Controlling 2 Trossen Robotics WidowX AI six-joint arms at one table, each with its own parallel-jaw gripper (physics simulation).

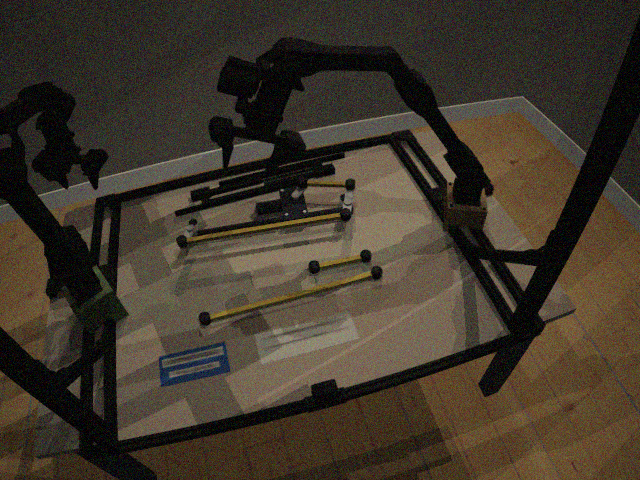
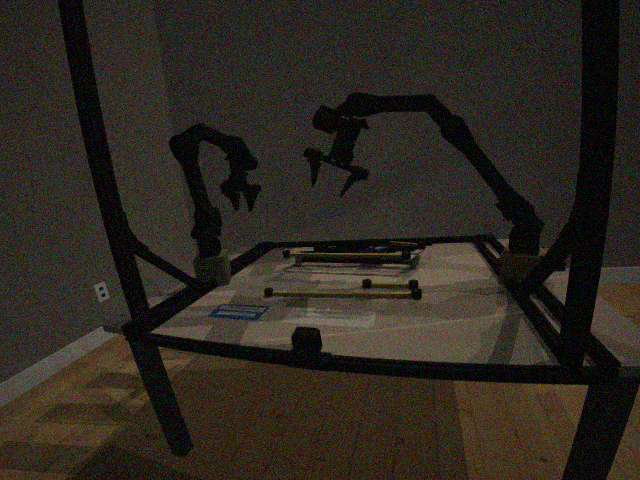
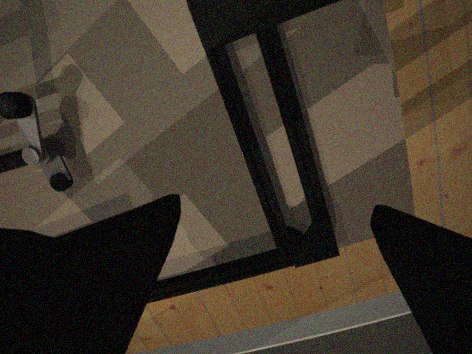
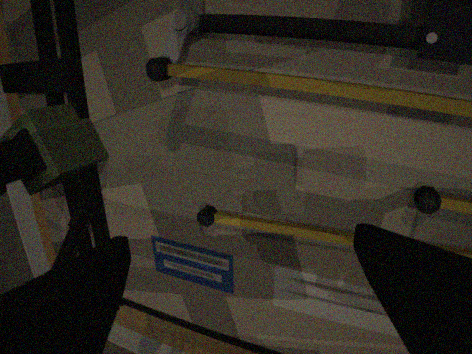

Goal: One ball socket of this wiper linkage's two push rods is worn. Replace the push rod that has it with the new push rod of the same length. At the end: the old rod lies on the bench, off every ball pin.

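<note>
A long yellow push rod (image 1: 263, 228) (image 2: 346, 254) (image 4: 320, 86) with black ball sockets runs along the front of the linkage (image 1: 293, 207). A short push rod (image 1: 326, 183) (image 2: 403, 242) sits at the linkage's back right. A loose short rod (image 1: 340, 261) (image 2: 390, 284) (image 4: 455, 204) and a loose long rod (image 1: 289, 297) (image 2: 341, 293) (image 4: 280, 227) lie in front. Which socket is worn cannot be told. My left gripper (image 1: 80, 187) (image 2: 244, 209) (image 3: 276, 209) is open, high near the left edge. My right gripper (image 1: 249, 167) (image 2: 327, 191) (image 4: 243, 242) is open and empty, high above the bench.
A blue-framed marking (image 1: 193, 362) (image 4: 192, 262) lies at the front left, with a pale patch (image 1: 310, 341) to its right. Dark rails edge the bench. A black block (image 1: 324, 391) (image 2: 306, 339) sits on the front rail. Dark bars lie behind the linkage. Dark posts rise at the front corners.
</note>
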